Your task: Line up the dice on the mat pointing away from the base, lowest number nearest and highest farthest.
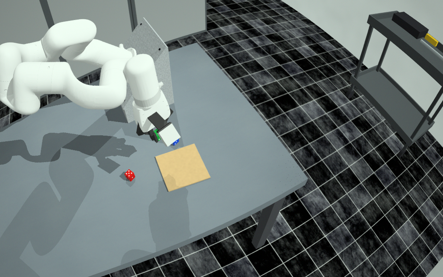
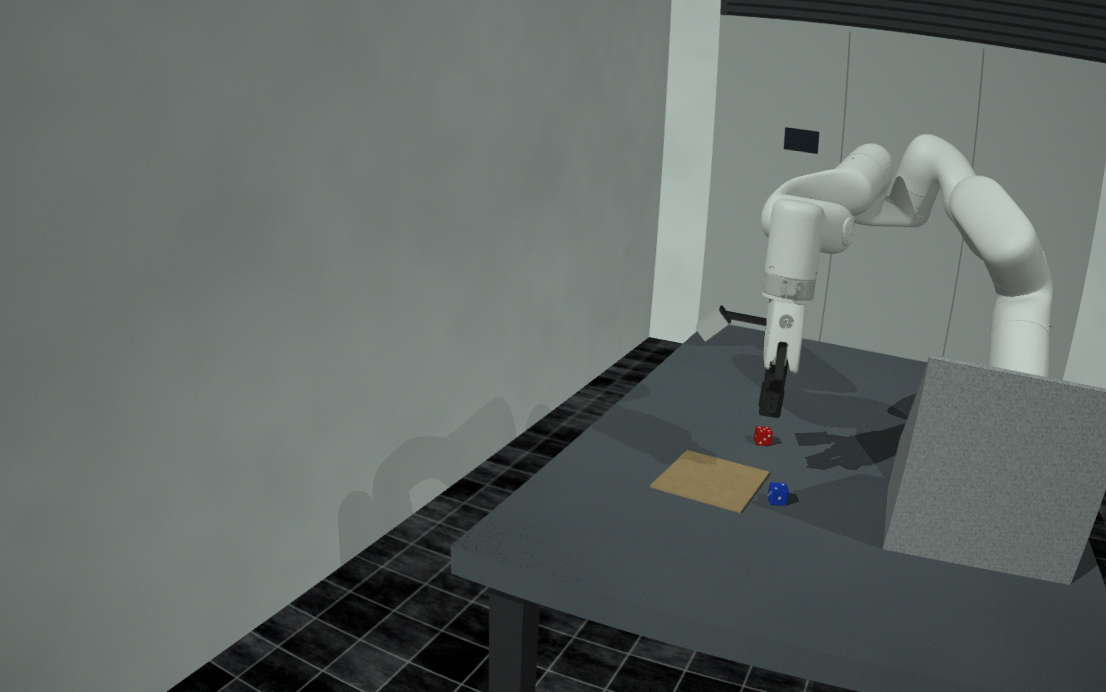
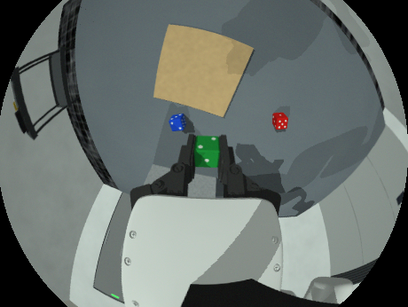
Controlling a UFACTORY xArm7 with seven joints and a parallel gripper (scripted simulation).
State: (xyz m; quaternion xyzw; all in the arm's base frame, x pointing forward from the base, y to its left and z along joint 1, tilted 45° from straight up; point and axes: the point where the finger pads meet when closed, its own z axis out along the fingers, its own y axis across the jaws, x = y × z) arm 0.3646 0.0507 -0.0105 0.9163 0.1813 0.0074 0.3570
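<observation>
Now: the tan mat 13 cm below my hand, 6 cm ahead of it and 5 cm to the left of it. Round my hand: red die 13 cm to the right, 12 cm below, 4 cm ahead; then green die 1 cm below; then blue die 12 cm below, 5 cm to the left, 5 cm behind.
</observation>
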